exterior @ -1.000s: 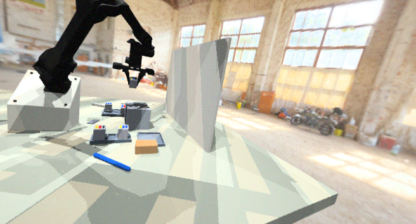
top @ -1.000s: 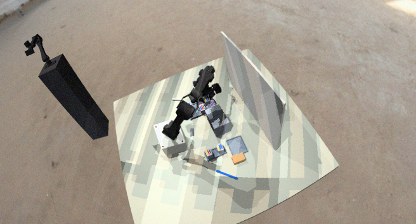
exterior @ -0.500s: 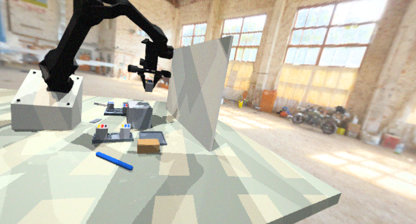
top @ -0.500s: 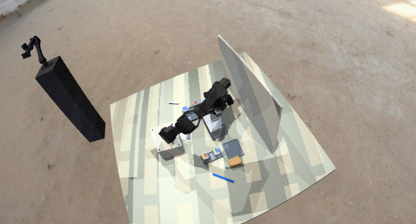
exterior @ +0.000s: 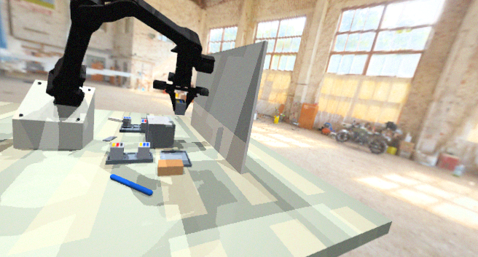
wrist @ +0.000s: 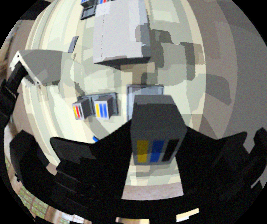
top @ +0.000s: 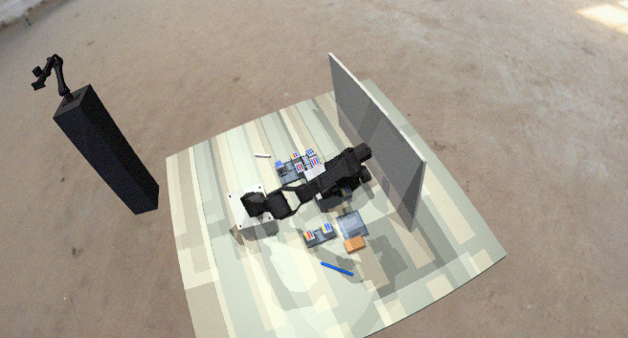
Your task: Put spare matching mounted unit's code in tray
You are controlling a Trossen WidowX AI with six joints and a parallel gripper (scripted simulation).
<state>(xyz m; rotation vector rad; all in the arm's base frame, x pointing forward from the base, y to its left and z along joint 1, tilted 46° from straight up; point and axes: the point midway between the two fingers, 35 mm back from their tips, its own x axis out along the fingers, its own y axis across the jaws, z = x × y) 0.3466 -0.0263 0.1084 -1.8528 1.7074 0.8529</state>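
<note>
My gripper tip is now 40 mm to the left of the dark tray and 170 mm above it. The rest, counted from my gripper tip: mounted unit: 70 mm behind, 160 mm to the left, 120 mm below; tall grey panel: 170 mm ahead, 190 mm to the left, 50 mm above; blue stick: 110 mm behind, 210 mm to the right, 170 mm below.
</note>
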